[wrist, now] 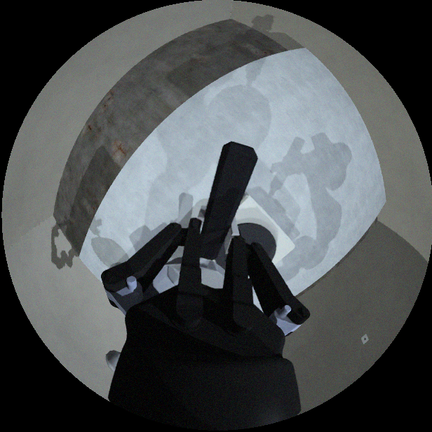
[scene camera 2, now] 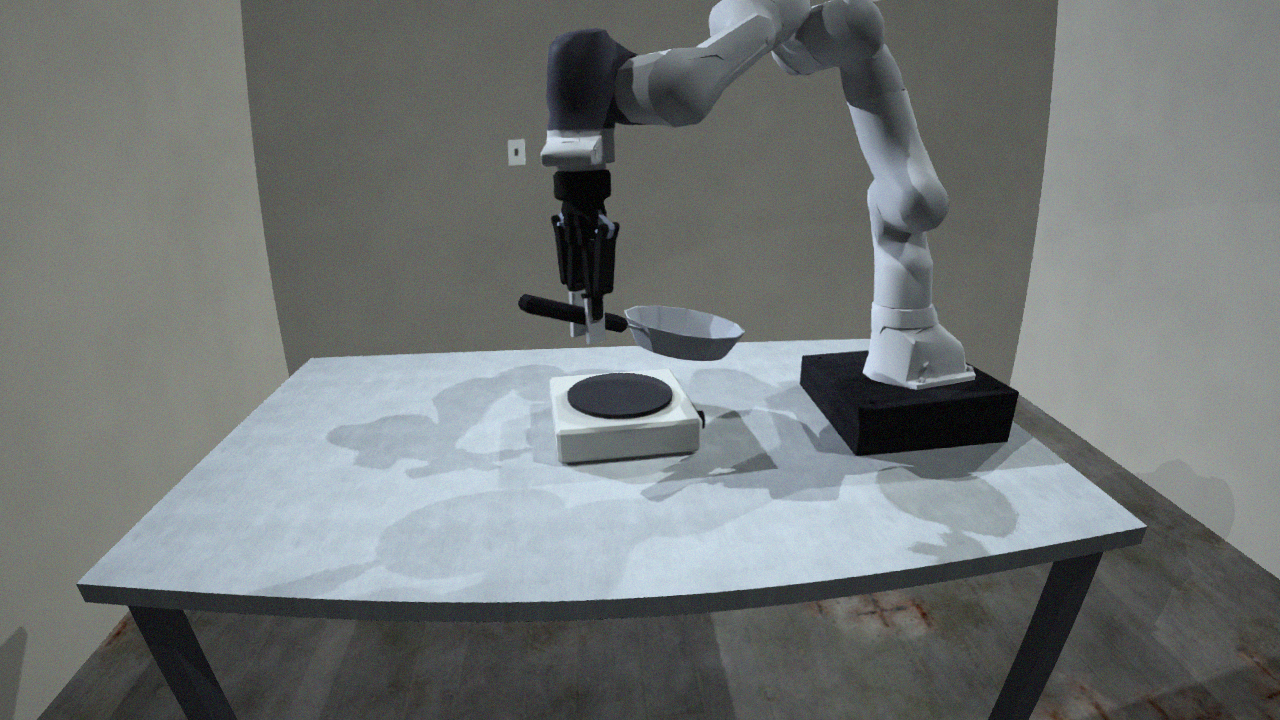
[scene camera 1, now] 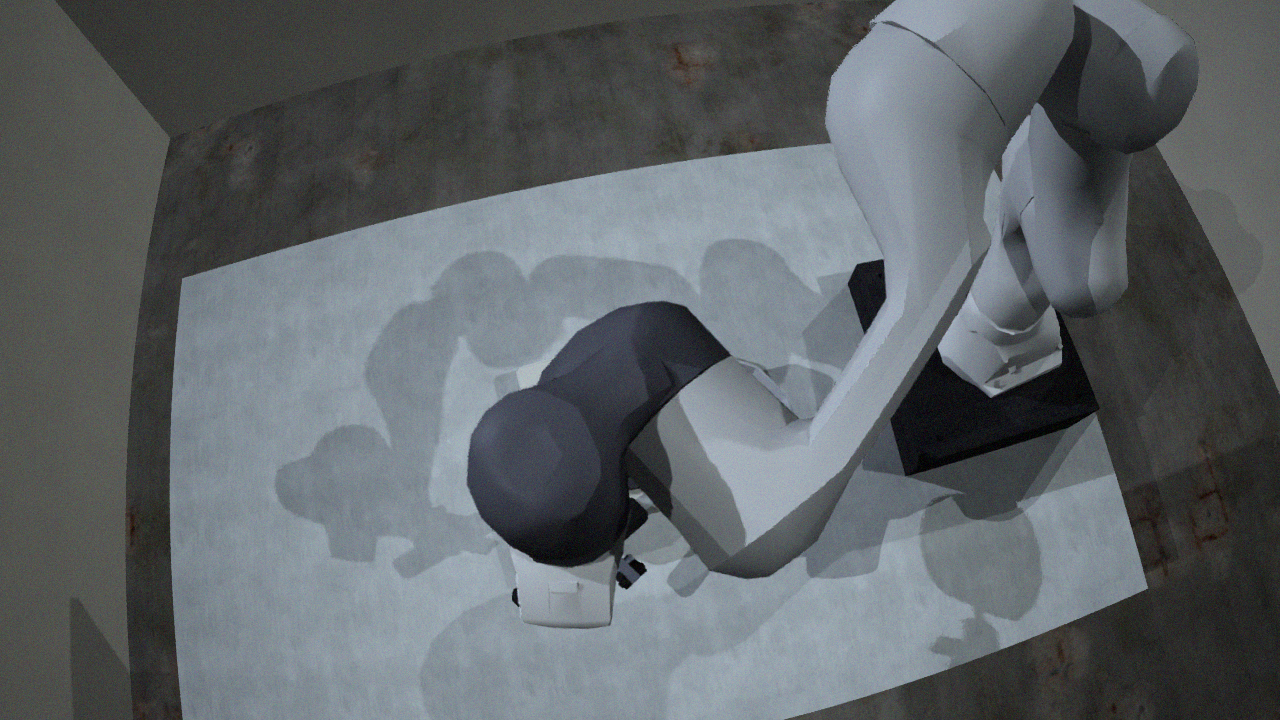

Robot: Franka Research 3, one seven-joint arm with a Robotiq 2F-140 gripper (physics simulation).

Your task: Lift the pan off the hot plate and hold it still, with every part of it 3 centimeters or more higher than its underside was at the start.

Labels:
A grey pan shows in the wrist view, in scene camera 2 and in scene camera 1 (639,507). One and the same spot on the grey pan: (wrist: 234,168) is (scene camera 2: 536,297).

